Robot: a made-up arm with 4 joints.
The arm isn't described. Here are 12 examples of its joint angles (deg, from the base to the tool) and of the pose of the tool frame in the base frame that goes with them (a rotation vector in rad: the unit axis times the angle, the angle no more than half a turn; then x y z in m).
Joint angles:
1: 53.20 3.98 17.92 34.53
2: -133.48 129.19 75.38 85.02
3: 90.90 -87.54 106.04 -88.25
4: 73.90 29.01 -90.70 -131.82
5: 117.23 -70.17 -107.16 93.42
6: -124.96 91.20 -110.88 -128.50
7: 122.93 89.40 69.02 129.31
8: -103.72 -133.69 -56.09 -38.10
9: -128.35 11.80 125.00 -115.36
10: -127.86 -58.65 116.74 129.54
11: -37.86 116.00 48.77 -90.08
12: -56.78 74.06 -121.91 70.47
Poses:
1: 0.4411 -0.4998 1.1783 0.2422 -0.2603 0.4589
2: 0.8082 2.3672 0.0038 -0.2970 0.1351 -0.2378
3: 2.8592 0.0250 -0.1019 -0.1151 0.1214 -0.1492
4: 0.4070 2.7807 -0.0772 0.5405 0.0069 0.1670
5: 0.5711 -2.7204 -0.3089 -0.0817 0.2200 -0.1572
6: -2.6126 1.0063 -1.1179 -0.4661 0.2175 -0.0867
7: 2.4620 0.5518 -0.7164 0.2301 0.2937 -0.0357
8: 2.0291 -1.1331 1.9434 0.0294 -0.1839 -0.3205
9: -0.0191 1.8447 -0.1562 -0.1353 0.0377 0.3723
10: 0.0770 -1.3326 -0.5973 -0.3584 -0.0212 0.1562
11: 0.8637 -0.0816 1.0187 -0.2033 -0.7382 0.0478
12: -0.1289 0.7276 -2.6490 -0.2166 -0.5082 0.4005
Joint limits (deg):
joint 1: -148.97..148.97
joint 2: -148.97..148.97
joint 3: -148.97..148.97
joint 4: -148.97..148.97
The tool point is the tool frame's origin. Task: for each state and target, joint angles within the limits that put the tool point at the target. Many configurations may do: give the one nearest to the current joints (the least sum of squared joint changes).
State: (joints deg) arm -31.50 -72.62 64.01 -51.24
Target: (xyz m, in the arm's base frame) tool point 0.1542 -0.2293 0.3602
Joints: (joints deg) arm -73.37 -34.84 43.12 -67.04
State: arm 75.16 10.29 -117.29 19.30
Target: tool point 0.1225 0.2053 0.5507
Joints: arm 86.35 4.56 -107.70 10.80
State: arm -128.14 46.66 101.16 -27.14
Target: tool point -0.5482 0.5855 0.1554
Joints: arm -148.97 67.40 87.87 2.05
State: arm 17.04 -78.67 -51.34 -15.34
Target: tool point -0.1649 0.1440 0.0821
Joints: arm 55.00 -71.26 -34.73 8.77
